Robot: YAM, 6 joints.
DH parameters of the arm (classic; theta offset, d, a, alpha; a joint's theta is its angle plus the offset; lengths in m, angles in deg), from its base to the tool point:
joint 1: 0 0.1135 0.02 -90
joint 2: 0 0 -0.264 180
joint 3: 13.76 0 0.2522 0
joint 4: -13.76 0 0.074 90
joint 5: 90 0 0 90
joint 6: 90 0.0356 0 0
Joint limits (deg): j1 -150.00..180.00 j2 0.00..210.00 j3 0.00..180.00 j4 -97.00..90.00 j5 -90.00..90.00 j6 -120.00..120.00
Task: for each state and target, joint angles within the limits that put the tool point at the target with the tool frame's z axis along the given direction. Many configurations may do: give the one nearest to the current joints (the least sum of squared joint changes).
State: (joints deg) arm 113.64 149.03 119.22 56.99 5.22 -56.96
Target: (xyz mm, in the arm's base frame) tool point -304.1 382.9 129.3 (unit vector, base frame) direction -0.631 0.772 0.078
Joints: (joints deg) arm 128.39 134.36 74.58 64.26 -0.86 -56.96
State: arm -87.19 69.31 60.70 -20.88 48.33 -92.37
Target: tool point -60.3 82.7 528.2 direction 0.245 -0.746 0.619
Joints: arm -57.72 21.51 88.87 -28.25 11.03 -92.37
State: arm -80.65 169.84 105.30 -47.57 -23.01 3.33
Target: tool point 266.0 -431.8 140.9 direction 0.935 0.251 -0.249
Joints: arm -62.17 137.13 103.12 -15.23 -70.80 3.33
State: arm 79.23 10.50 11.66 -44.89 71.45 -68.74
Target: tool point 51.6 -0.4 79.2 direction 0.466 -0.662 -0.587
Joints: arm 33.49 35.04 0.12 -52.81 54.02 -68.74
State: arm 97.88 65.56 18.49 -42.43 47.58 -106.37
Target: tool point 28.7 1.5 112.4 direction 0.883 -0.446 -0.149
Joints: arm 98.91 89.09 2.26 -78.70 53.42 -106.37
